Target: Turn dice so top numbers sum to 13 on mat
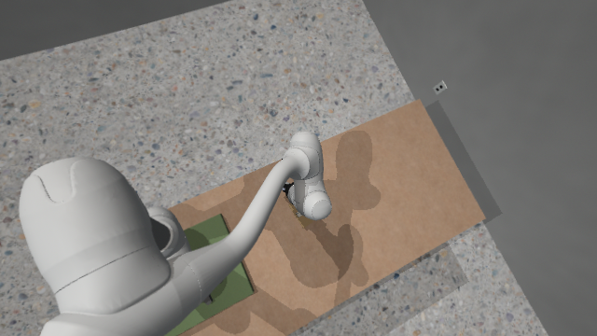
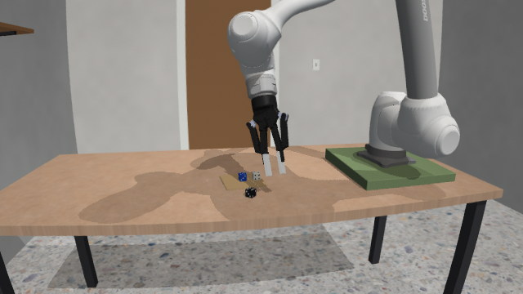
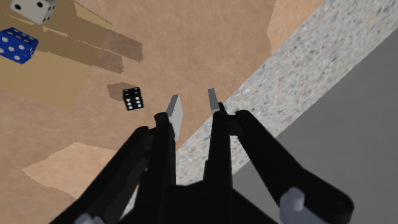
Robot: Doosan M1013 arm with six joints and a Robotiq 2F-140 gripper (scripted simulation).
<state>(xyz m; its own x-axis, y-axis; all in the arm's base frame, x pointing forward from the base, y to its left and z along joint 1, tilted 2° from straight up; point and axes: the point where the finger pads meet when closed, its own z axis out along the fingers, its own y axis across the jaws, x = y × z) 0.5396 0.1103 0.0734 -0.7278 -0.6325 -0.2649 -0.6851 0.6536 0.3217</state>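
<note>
My hand is 6 cm short of the black die, 4 cm to the left of it and 10 cm above it. Round my hand: white die (17 cm to the right, 9 cm below); then blue die (5 cm ahead, 18 cm to the right, 9 cm below); then tan mat (4 cm ahead, 18 cm to the right, 11 cm below).
</note>
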